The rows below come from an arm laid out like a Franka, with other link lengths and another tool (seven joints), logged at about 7 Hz.
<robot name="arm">
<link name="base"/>
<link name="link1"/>
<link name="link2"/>
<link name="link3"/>
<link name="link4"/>
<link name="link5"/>
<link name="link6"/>
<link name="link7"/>
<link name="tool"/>
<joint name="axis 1" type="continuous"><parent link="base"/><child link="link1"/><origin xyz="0 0 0.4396" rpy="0 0 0"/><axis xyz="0 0 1"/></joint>
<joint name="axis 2" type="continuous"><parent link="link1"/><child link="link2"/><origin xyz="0 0 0" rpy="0 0 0"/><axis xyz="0 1 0"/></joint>
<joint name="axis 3" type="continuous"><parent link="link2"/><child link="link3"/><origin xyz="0 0 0.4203" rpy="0 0 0"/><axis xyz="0 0 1"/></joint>
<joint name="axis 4" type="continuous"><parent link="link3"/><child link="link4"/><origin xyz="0.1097 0 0" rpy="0 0 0"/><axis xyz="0 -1 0"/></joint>
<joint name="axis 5" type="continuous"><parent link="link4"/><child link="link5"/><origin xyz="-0.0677 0 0.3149" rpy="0 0 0"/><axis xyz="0 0 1"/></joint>
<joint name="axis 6" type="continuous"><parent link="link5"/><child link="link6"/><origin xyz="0 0 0" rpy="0 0 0"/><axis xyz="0 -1 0"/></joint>
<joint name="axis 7" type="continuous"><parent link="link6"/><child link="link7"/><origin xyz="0.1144 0 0" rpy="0 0 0"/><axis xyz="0 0 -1"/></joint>
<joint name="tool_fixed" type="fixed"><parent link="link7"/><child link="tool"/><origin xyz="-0.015 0.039 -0.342" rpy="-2.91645 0 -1.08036"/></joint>
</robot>
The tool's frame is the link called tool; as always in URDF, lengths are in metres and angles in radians. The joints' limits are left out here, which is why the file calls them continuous.
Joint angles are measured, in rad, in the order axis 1, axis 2, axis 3, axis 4, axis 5, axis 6, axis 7. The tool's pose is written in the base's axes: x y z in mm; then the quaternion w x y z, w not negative. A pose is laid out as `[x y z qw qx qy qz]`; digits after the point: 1 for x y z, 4 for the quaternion.
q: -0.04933, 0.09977, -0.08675, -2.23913, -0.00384, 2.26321, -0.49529
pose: [480.1 -39.9 329.4 0.0912 -0.9311 0.3531 -0.0043]
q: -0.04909, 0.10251, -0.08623, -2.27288, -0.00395, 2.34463, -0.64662
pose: [485.9 -45.4 322.2 0.0999 -0.9549 0.2790 -0.0173]
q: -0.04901, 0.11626, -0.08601, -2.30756, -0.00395, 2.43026, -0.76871
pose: [492.2 -50.8 310.2 0.1037 -0.9700 0.2179 -0.0286]
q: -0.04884, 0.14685, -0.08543, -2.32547, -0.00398, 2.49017, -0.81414
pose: [497.7 -53.2 293.8 0.1033 -0.9749 0.1945 -0.0317]
